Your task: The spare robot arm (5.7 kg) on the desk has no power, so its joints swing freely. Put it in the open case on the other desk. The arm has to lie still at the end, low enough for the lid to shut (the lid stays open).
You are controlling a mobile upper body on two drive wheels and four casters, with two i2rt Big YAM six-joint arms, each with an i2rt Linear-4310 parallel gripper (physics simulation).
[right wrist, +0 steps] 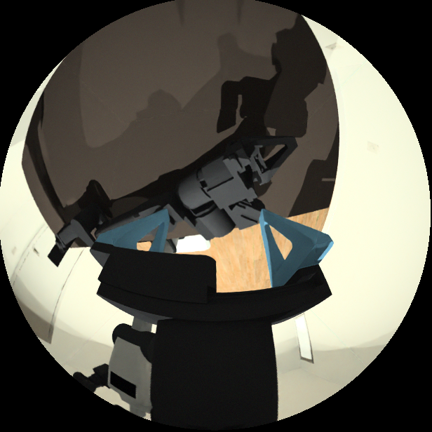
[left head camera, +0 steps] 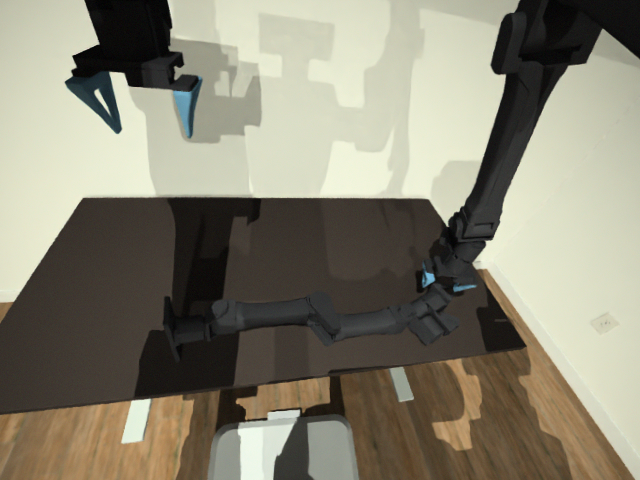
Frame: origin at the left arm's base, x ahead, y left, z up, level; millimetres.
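Seen in the pictures: left gripper, between the fingertips: point(left head camera: 155, 134); right gripper, between the fingertips: point(left head camera: 438, 287).
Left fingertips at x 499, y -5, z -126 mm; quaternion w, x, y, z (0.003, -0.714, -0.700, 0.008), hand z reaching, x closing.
A point is followed by its place in that frame.
The dark grey spare arm point(left head camera: 273, 312) point(right wrist: 200, 187) lies stretched along the dark desk point(left head camera: 289, 242) @[x 813, y -236, z -690 mm] point(right wrist: 125, 85), near its front edge. In the head view its flat base plate is at the left and its bent wrist and gripper are at the right. My right gripper point(left head camera: 442, 288) @[x 508, y -660, z -550 mm] point(right wrist: 214, 213) is open, just above and behind the spare arm's wrist end. In the right wrist view that wrist end shows between and beyond my blue fingers; I cannot tell whether they touch it. My left gripper point(left head camera: 154, 133) @[x 499, y -5, z -126 mm] is open and empty, high above the desk's back left. The open case does not show.
A pale wall point(left head camera: 289, 165) @[x 1131, y -238, z -551 mm] stands behind the desk, and another wall point(left head camera: 584, 217) @[x 1024, y -1836, z -687 mm] at the right. A light grey rounded base point(left head camera: 330, 449) @[x 207, y -390, z -1150 mm] stands on the wooden floor point(left head camera: 170, 428) @[x 364, y 260, z -1410 mm] in front of the desk. An outlet plate point(left head camera: 604, 323) @[x 564, y -1866, z -1008 mm] is on the right wall.
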